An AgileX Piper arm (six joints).
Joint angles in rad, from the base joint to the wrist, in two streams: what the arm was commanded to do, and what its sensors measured. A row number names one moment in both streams.
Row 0, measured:
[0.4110 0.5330 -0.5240 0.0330 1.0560 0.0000]
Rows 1 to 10, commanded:
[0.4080 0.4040 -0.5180 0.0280 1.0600 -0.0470]
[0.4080 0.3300 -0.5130 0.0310 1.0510 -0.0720]
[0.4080 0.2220 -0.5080 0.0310 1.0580 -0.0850]
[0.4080 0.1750 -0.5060 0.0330 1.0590 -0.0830]
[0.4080 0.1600 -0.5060 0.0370 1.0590 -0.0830]
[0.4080 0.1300 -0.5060 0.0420 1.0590 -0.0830]
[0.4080 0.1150 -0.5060 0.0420 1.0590 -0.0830]
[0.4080 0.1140 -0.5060 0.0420 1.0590 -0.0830]
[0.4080 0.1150 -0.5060 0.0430 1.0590 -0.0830]
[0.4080 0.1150 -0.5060 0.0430 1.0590 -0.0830]
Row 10, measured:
[0.4110 0.1230 -0.5130 0.0430 1.0580 -0.0720]
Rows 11 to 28, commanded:
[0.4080 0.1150 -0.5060 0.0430 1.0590 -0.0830]
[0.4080 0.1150 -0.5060 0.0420 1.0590 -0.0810]
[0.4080 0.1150 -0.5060 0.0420 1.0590 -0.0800]
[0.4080 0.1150 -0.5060 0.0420 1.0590 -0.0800]
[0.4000 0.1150 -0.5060 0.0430 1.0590 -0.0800]
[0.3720 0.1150 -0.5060 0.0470 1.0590 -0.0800]
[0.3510 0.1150 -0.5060 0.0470 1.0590 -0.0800]
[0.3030 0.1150 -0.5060 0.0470 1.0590 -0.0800]
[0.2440 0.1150 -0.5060 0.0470 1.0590 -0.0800]
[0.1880 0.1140 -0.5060 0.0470 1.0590 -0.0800]
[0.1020 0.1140 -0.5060 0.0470 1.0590 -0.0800]
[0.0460 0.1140 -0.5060 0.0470 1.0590 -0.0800]
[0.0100 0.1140 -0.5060 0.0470 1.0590 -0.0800]
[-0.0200 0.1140 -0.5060 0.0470 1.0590 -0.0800]
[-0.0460 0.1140 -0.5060 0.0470 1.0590 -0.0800]
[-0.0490 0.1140 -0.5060 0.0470 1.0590 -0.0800]
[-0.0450 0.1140 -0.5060 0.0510 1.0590 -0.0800]
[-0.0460 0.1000 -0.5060 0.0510 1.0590 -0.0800]
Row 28, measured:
[-0.0390 0.1210 -0.5130 0.0490 1.0580 -0.0720]
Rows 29 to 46, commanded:
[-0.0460 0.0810 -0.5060 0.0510 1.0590 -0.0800]
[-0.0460 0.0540 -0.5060 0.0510 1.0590 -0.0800]
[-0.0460 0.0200 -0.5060 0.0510 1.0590 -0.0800]
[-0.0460 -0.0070 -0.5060 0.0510 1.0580 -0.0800]
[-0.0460 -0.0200 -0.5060 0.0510 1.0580 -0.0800]
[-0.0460 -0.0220 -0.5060 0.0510 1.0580 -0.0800]
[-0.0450 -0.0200 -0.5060 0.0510 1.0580 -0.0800]
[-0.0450 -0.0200 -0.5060 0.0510 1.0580 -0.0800]
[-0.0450 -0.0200 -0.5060 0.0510 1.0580 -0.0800]
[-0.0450 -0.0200 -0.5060 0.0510 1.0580 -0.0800]
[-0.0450 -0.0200 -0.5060 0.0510 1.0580 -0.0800]
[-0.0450 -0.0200 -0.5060 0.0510 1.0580 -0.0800]
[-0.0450 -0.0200 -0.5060 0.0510 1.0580 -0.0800]
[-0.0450 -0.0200 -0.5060 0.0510 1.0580 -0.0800]
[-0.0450 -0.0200 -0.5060 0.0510 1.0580 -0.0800]
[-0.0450 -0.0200 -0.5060 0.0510 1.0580 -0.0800]
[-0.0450 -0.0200 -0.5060 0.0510 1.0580 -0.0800]
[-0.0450 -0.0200 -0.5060 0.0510 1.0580 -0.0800]
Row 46, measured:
[-0.0390 -0.0050 -0.5090 0.0510 1.0600 -0.0720]
